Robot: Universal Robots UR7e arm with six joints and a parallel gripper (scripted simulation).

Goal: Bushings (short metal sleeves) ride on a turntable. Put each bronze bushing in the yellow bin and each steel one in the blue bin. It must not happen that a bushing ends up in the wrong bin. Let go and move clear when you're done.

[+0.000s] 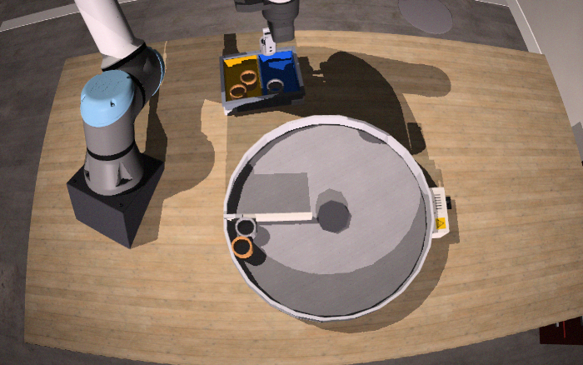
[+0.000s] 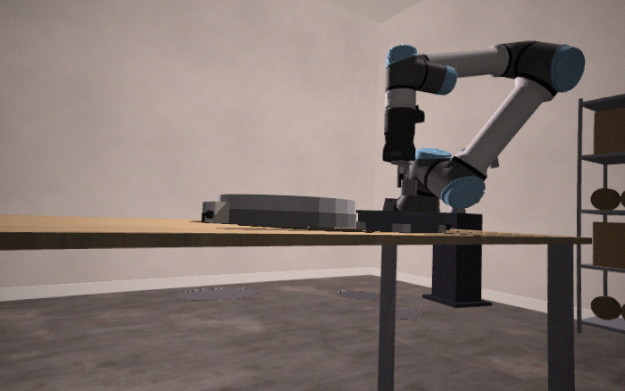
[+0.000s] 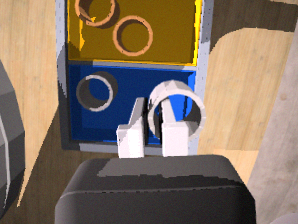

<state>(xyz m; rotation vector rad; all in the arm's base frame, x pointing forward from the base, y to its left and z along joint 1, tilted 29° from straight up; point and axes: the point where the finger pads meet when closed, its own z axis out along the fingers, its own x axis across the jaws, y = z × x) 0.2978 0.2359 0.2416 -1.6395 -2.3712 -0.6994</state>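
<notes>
Now: the bin 20 mm behind my hand, 30 mm to the right of it and 100 mm below it. Also, from my hand: turntable (180 mm ahead, 350 mm to the right, 80 mm below).
</notes>
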